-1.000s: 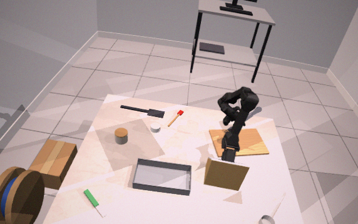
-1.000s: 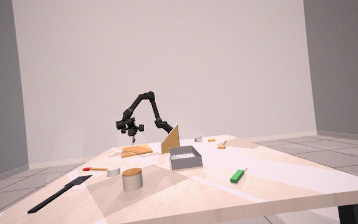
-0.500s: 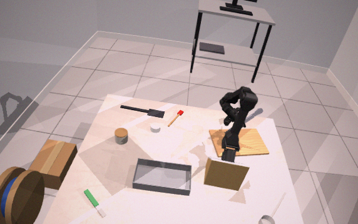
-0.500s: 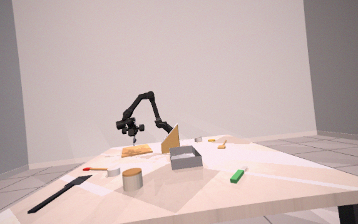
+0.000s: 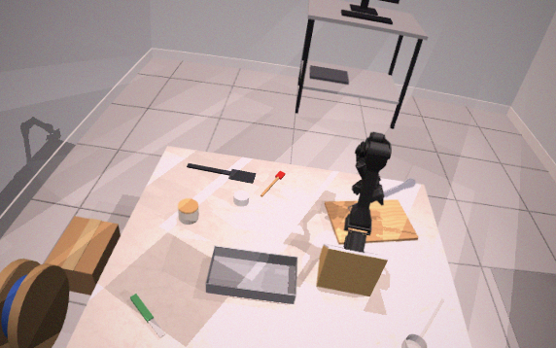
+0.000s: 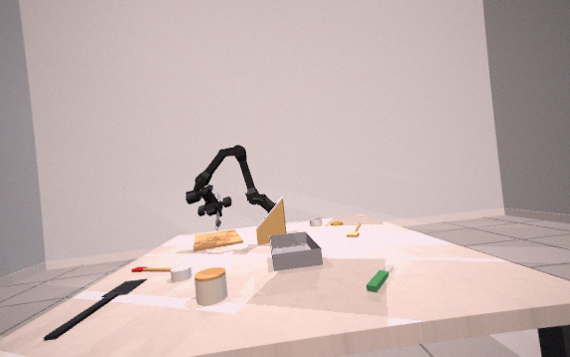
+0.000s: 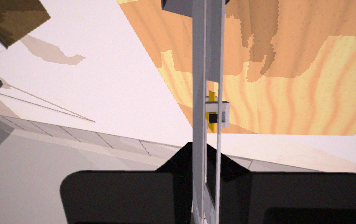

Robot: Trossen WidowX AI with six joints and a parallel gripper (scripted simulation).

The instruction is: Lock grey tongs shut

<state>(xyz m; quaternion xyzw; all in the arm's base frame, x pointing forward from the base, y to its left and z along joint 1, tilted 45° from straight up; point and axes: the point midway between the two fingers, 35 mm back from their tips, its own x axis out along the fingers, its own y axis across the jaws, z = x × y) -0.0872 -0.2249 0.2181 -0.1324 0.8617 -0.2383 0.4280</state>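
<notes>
Now: the wooden board 1 cm ahead of my gripper tip, 3 cm to the right of it and 12 cm below it. The rest, counted from my gripper tip: white puck 58 cm ahead, 3 cm to the left, 11 cm below; red-tipped brush 46 cm ahead, 15 cm to the right, 13 cm below; grey roasting tin 43 cm ahead, 40 cm to the left, 11 cm below.
</notes>
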